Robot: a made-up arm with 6 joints.
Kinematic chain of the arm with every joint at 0, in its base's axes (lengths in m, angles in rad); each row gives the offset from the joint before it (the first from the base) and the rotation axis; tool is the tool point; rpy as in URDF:
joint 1: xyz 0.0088 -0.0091 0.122 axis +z
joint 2: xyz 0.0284 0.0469 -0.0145 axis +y
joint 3: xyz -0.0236 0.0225 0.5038 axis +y
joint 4: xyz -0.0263 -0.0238 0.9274 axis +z
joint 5: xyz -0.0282 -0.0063 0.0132 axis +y
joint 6: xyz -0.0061 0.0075 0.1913 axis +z
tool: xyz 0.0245 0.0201 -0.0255 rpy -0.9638 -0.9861 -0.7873
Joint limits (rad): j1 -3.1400..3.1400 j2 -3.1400..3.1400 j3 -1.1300..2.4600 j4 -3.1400..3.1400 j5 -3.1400..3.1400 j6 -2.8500..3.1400
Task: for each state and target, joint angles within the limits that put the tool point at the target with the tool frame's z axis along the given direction. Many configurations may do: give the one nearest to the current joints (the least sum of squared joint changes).
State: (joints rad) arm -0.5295 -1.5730 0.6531 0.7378 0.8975 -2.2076
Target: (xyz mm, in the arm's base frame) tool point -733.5 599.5 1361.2 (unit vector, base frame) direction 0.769 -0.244 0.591
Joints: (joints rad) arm -0.6301 -0.6991 0.0508 0.8551 0.3793 -1.9414
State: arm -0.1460 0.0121 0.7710 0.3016 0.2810 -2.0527
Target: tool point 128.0 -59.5 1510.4 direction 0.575 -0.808 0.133
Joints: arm -0.3752 -0.6514 1.1372 0.2407 -0.3200 -2.1154
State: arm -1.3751 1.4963 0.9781 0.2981 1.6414 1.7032
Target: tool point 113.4 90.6 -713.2 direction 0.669 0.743 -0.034
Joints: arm -1.6066 2.0066 1.7976 0.2144 2.1545 1.2747
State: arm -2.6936 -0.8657 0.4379 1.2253 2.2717 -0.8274
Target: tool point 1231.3 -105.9 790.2 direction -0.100 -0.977 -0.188
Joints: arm -3.1189 -1.1805 0.0994 0.4384 1.5677 0.0531
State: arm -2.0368 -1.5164 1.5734 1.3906 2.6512 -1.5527
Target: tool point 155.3 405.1 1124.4 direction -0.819 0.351 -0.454
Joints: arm -1.8633 -1.0212 1.0036 1.2890 2.9909 -1.4592
